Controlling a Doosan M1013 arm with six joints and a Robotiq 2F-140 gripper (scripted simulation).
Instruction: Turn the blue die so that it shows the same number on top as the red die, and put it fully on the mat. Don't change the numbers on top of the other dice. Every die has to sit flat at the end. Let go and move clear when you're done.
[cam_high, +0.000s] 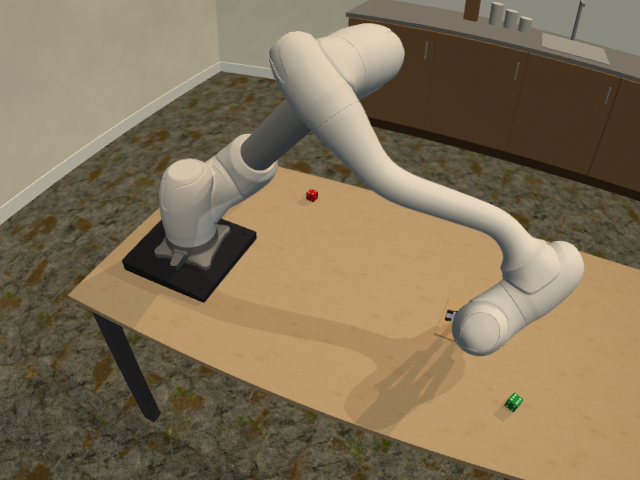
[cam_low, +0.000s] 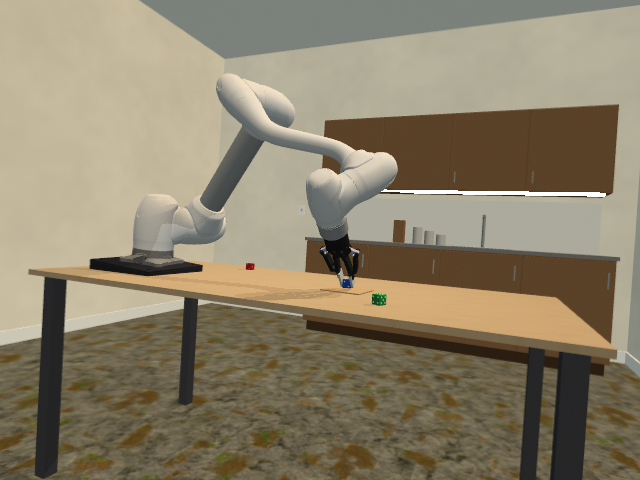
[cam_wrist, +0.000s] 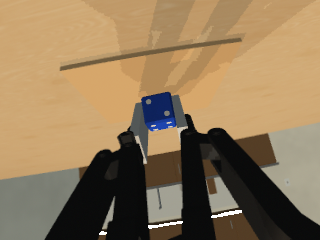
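My hand is 20 mm to the right of the blue die and 20 mm above it. From my hand the other things lie so: green die (130 mm ahead, 220 mm to the right, 30 mm below); red die (540 mm behind, 450 mm to the left, 30 mm below); mat (20 mm to the left, 40 mm below).
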